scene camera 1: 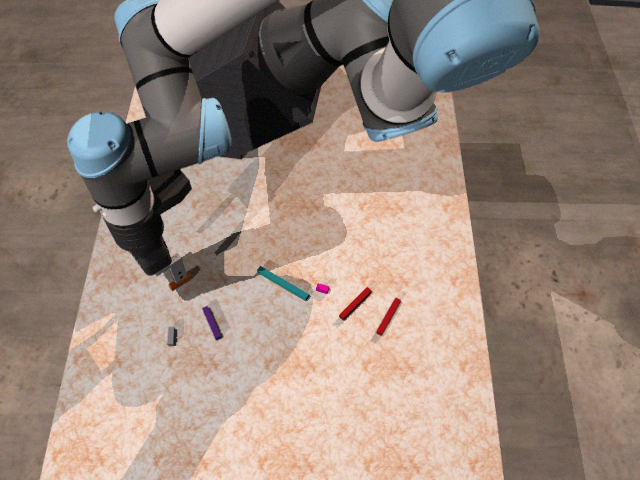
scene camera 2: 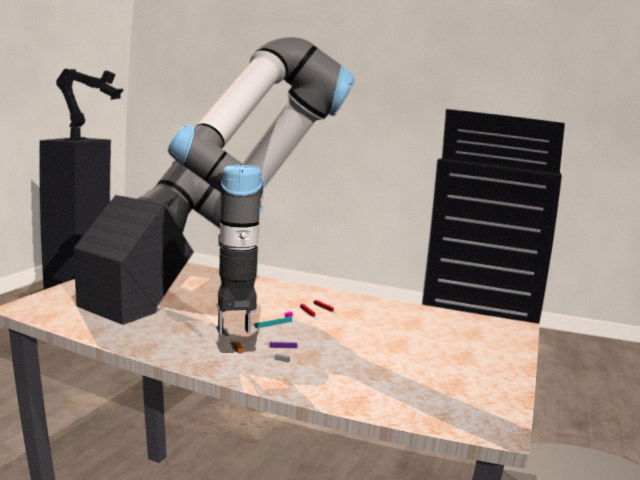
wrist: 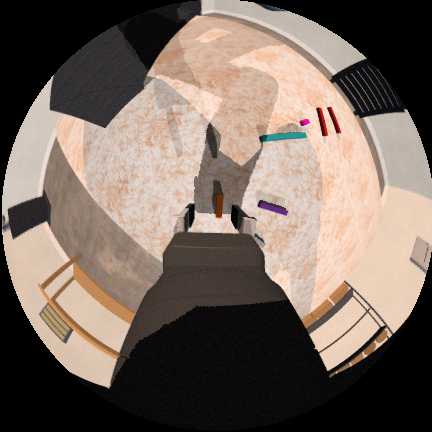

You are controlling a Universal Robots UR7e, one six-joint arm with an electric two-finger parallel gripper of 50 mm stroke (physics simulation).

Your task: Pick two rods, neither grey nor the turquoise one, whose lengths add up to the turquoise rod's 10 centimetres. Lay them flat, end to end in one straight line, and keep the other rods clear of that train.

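Seen in the pictures: gripper, fingertip midpoint: [scene camera 1: 171, 266] [scene camera 2: 234, 331] [wrist: 212, 211]; arm's base at its link origin: [scene camera 1: 289, 54] [scene camera 2: 154, 223].
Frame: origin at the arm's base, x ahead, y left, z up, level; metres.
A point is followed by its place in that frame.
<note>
My gripper [scene camera 1: 173, 276] {x 0.346, y -0.180, z -0.154 m} [scene camera 2: 235, 332] {x 0.346, y -0.180, z -0.154 m} [wrist: 212, 211] {x 0.346, y -0.180, z -0.154 m} is open and empty, its fingers a little above the orange rod [scene camera 1: 179, 282] {x 0.359, y -0.171, z -0.186 m} [scene camera 2: 238, 347] {x 0.359, y -0.182, z -0.187 m} [wrist: 219, 206] {x 0.355, y -0.172, z -0.187 m}, which lies flat on the table. The purple rod [scene camera 1: 212, 322] {x 0.430, y -0.106, z -0.187 m} [scene camera 2: 283, 345] {x 0.431, y -0.113, z -0.190 m} [wrist: 273, 208] {x 0.427, y -0.109, z -0.187 m} lies apart from it. The turquoise rod [scene camera 1: 283, 283] {x 0.354, y 0.005, z -0.186 m} [scene camera 2: 273, 322] {x 0.353, y -0.004, z -0.189 m} [wrist: 283, 137] {x 0.351, y -0.004, z -0.188 m} lies mid-table, with a short magenta rod [scene camera 1: 322, 288] {x 0.361, y 0.070, z -0.187 m} [scene camera 2: 288, 314] {x 0.360, y 0.064, z -0.189 m} [wrist: 305, 122] {x 0.360, y 0.067, z -0.187 m} close by one end. One red rod [scene camera 1: 355, 303] {x 0.387, y 0.126, z -0.186 m} [scene camera 2: 307, 310] {x 0.388, y 0.118, z -0.189 m} [wrist: 322, 121] {x 0.385, y 0.121, z -0.187 m} and another red rod [scene camera 1: 388, 316] {x 0.409, y 0.180, z -0.187 m} [scene camera 2: 324, 305] {x 0.411, y 0.175, z -0.188 m} [wrist: 334, 120] {x 0.408, y 0.176, z -0.189 m} lie apart, beyond the magenta one.
A short grey rod [scene camera 1: 171, 336] {x 0.457, y -0.169, z -0.187 m} [scene camera 2: 282, 357] {x 0.458, y -0.175, z -0.188 m} [wrist: 259, 241] {x 0.456, y -0.169, z -0.187 m} lies near the purple rod, partly hidden by the gripper in the wrist view. The black robot base [scene camera 2: 121, 263] {x 0.063, y -0.207, z -0.049 m} [wrist: 100, 75] {x 0.073, y -0.132, z -0.094 m} stands on the table [scene camera 1: 413, 413] {x 0.566, y 0.216, z -0.197 m} [scene camera 2: 439, 356] {x 0.748, y 0.014, z -0.197 m}.
</note>
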